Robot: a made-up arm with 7 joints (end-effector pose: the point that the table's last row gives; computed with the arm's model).
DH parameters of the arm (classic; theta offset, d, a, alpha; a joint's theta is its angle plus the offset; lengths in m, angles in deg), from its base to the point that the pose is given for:
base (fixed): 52.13 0 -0.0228 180
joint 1: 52.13 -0.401 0.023 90
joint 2: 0 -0.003 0.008 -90
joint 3: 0 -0.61 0.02 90
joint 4: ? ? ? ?
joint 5: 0 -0.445 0.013 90
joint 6: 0 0.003 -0.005 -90
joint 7: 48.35 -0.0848 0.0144 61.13
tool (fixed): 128.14 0.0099 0 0
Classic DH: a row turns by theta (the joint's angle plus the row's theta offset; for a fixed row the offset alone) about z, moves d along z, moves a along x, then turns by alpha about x.
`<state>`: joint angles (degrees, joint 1 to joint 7).
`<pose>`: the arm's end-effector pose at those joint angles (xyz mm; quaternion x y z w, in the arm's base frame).
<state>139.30 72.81 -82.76 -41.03 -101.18 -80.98 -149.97</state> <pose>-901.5 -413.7 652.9 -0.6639 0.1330 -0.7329 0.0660</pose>
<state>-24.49 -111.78 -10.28 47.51 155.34 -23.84 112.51</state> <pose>-967.9 -332.1 434.1 -0.8639 0.4561 0.1704 0.1287</pose>
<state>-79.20 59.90 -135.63 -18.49 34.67 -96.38 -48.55</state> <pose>326.1 878.6 839.2 0.1490 0.0508 -0.9861 0.0534</pose>
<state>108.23 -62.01 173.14 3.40 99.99 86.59 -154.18</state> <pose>347.5 862.5 864.7 0.0443 -0.4843 -0.8361 0.2537</pose>
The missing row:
joint 4: 0 0.016 0 -90
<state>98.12 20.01 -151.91 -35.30 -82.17 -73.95 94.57</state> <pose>-167.1 -592.3 1242.1 -0.1249 0.1633 0.9722 0.1123</pose>
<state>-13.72 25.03 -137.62 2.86 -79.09 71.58 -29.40</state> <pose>366.2 27.0 1413.3 0.8236 0.4040 0.2497 0.3102</pose>
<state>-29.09 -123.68 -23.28 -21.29 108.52 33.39 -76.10</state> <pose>-666.0 -508.9 -306.3 -0.4372 -0.2346 0.5573 0.6658</pose>
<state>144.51 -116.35 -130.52 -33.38 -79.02 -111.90 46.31</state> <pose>655.4 621.0 137.0 0.1018 0.7648 0.5926 0.2314</pose>
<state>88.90 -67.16 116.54 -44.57 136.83 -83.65 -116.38</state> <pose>168.5 795.4 927.4 0.8851 -0.4097 -0.0529 0.2145</pose>
